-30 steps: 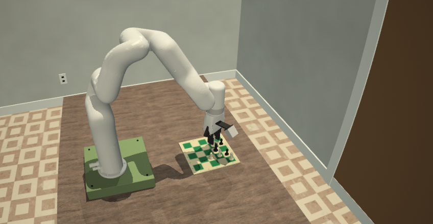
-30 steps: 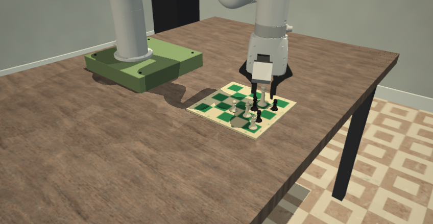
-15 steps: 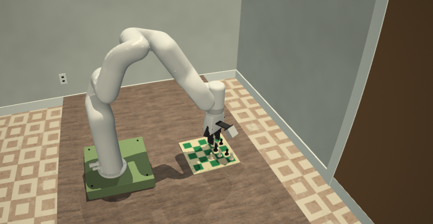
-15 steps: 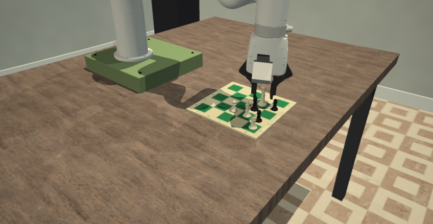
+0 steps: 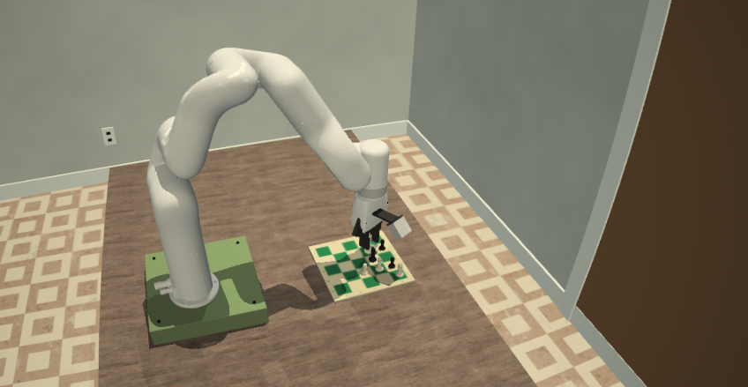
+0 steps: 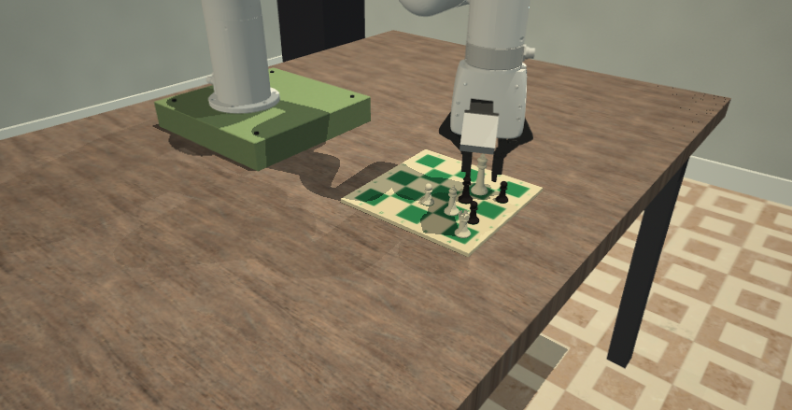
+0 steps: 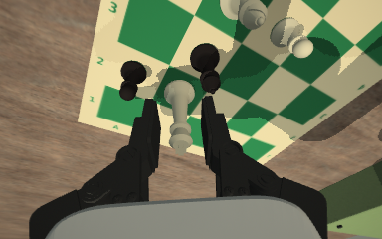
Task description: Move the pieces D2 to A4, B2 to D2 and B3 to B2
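Right now the white king is 1 cm below my hand. From my hand the other things lie so: black bishop: 4 cm to the right, 2 cm below; chessboard: 5 cm below, 4 cm to the right, 4 cm behind; white pawn: 8 cm to the right, 4 cm behind, 3 cm below.
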